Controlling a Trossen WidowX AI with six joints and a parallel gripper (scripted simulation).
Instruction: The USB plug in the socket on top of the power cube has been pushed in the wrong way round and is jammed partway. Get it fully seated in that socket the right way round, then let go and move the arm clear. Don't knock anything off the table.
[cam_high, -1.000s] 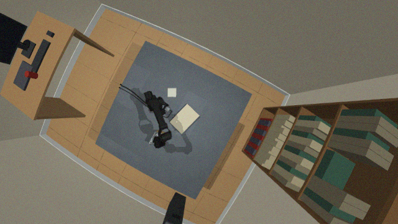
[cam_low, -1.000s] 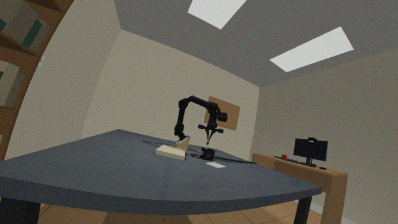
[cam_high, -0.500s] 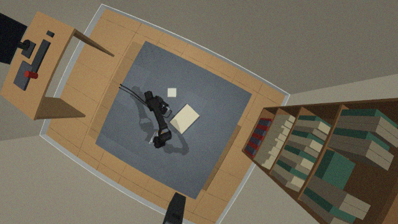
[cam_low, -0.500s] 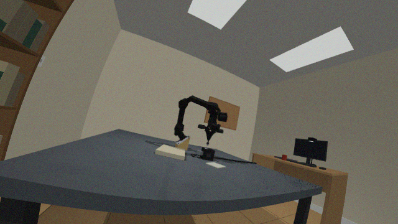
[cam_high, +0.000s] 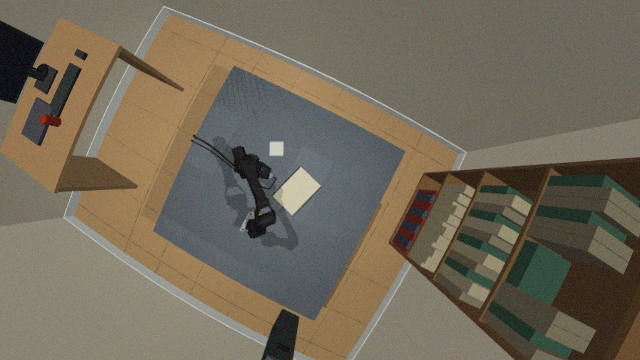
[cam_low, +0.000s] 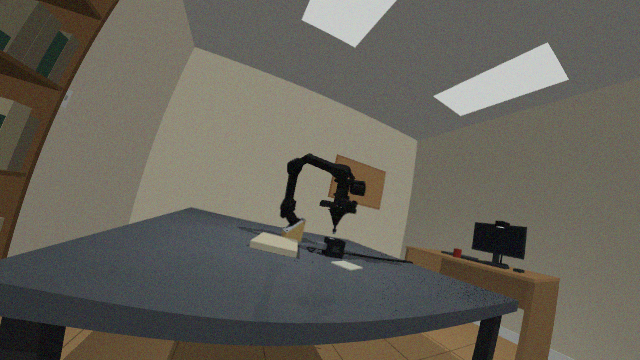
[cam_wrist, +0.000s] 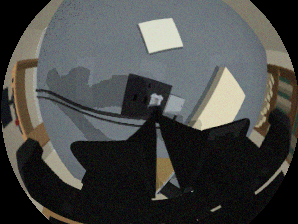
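Now: gripper tip 2 cm above the usb plug. From my gripper tip the other things lie so: cream book (3 cm behind, 24 cm to the right, 12 cm below); white card (16 cm ahead, 1 cm to the right, 13 cm below).
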